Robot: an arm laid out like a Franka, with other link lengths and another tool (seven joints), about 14 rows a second.
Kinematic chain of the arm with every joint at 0, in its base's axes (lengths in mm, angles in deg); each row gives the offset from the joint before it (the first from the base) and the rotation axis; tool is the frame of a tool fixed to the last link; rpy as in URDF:
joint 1: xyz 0 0 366.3 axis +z
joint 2: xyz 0 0 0 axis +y
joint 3: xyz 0 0 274.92 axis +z
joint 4: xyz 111.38 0 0 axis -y
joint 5: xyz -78.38 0 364.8 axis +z
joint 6: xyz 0 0 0 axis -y
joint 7: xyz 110 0 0 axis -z
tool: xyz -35 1 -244.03 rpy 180 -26.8 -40.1
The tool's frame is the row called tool.
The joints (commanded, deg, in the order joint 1, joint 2, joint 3, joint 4, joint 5, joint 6, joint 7), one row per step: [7.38 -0.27 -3.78 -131.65 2.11 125.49 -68.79]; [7.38 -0.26 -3.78 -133.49 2.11 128.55 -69.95]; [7.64 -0.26 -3.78 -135.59 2.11 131.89 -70.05]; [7.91 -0.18 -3.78 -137.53 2.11 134.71 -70.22]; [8.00 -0.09 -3.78 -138.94 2.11 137.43 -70.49]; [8.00 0.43 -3.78 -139.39 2.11 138.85 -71.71]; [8.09 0.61 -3.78 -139.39 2.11 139.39 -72.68]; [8.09 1.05 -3.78 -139.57 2.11 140.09 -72.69]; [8.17 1.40 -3.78 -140.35 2.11 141.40 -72.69]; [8.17 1.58 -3.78 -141.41 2.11 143.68 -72.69]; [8.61 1.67 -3.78 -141.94 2.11 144.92 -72.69]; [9.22 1.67 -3.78 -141.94 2.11 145.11 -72.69]
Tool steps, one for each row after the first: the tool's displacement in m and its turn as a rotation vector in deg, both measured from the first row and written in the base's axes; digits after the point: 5 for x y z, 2 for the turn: [-0.00003 -0.00073 -0.00892 0.11 -1.24 1.07]; [-0.00185 0.00093 -0.01876 0.10 -2.48 1.34]; [-0.00532 0.00257 -0.02860 0.08 -3.29 1.71]; [-0.00521 0.00286 -0.03478 0.09 -4.51 2.01]; [-0.00388 0.00233 -0.04008 0.12 -4.99 3.19]; [-0.00164 0.00295 -0.04077 0.17 -5.38 4.24]; [-0.00168 0.00273 -0.04466 0.12 -5.46 4.23]; [-0.00388 0.00297 -0.05075 0.07 -5.64 4.29]; [-0.00380 0.00255 -0.05546 0.03 -6.68 4.24]; [-0.00347 0.00621 -0.05756 0.04 -7.30 4.65]; [-0.00282 0.01161 -0.05721 0.08 -7.49 5.26]
